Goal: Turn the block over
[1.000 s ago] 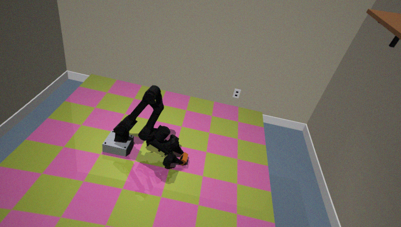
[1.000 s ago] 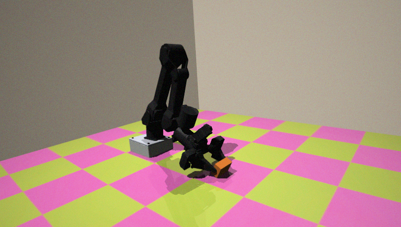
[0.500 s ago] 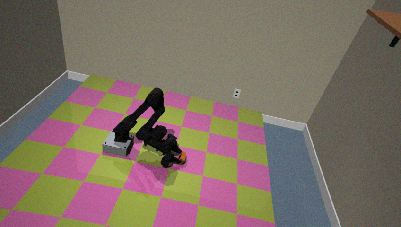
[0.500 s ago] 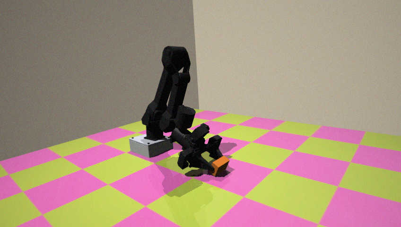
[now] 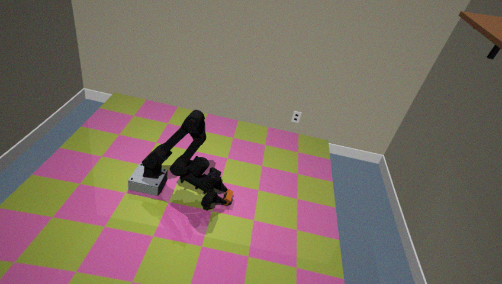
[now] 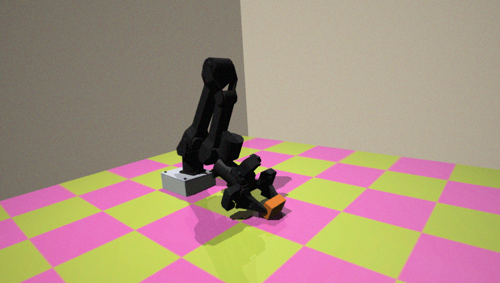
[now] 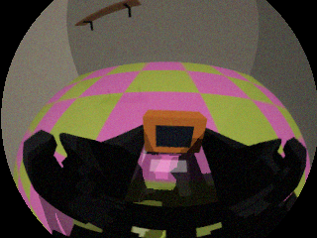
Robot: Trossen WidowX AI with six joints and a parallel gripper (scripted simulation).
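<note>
The block is 1 cm behind my gripper tip.
</note>
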